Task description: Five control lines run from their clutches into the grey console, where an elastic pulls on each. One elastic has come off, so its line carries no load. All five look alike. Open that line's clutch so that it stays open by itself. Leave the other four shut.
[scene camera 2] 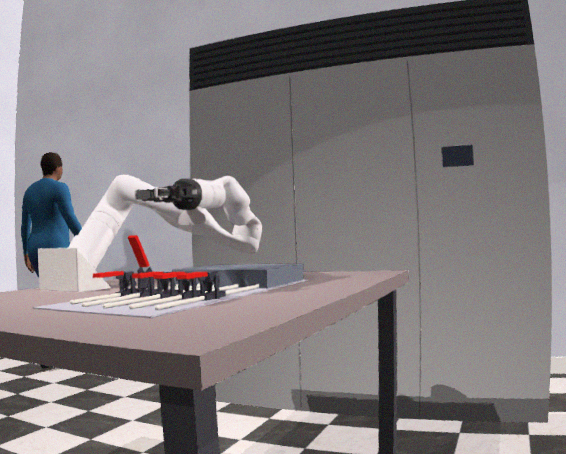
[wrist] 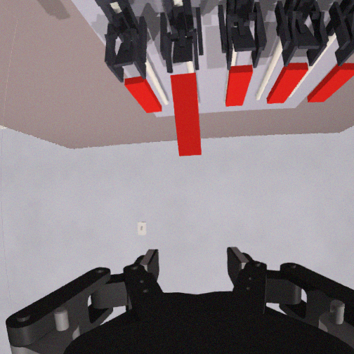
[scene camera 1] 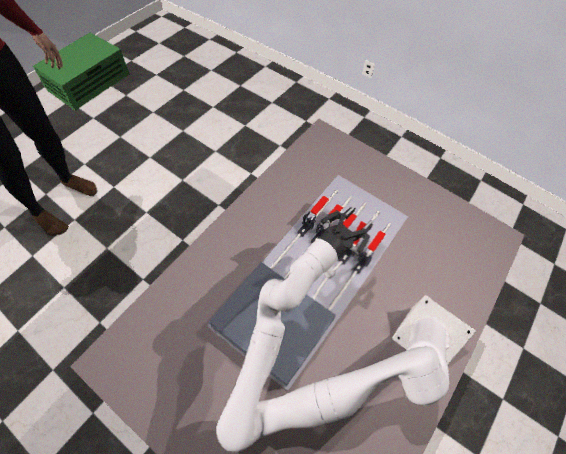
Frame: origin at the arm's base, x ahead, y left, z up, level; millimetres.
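Seen in the pictures: gripper, fingertip midpoint: (scene camera 2: 145,193) (scene camera 1: 362,215); arm's base, origin of the base link: (scene camera 2: 76,268) (scene camera 1: 428,332).
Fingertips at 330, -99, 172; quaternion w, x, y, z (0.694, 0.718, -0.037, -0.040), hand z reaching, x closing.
Note:
Pixels of each thing's top centre, then the offset from my fingertips to it, as dx, dy, dz. Level surfaces: height alone.
- raised handle, middle of its top: (scene camera 2: 137,235) -4, -25, -92
- base, middle of its top: (scene camera 2: 114,271) (scene camera 1: 373,245) -59, -43, -170
- far end handle, middle of its top: (scene camera 2: 198,272) (scene camera 1: 316,208) +161, -41, -170
- grey console, middle of its top: (scene camera 2: 239,266) (scene camera 1: 273,318) +47, +334, -182
- brownish table, its level: dz -229
Five clutches with red handles stand in a row. One raised handle (scene camera 1: 359,232) (scene camera 2: 138,251) (wrist: 186,115) stands steeply up, second from the robot-base side. The other four lie flat, among them the end handle by the base (scene camera 1: 376,241) (scene camera 2: 107,274) (wrist: 143,95) and the far end handle (scene camera 1: 320,205) (wrist: 332,82). Pale control lines (scene camera 1: 285,250) run into the grey console (scene camera 1: 305,327) (scene camera 2: 285,275); the frames do not show which is unloaded. My gripper (scene camera 1: 361,220) (scene camera 2: 138,195) (wrist: 192,260) is open and empty, above the raised handle and apart from it.
The clutches stand on a pale board (scene camera 1: 345,185) (scene camera 2: 65,307) on the brownish table (scene camera 1: 280,175) (scene camera 2: 300,305). The robot's base plate (scene camera 1: 455,322) is beside it. A green crate (scene camera 1: 82,62) and one person are left of the table in scene camera 1.

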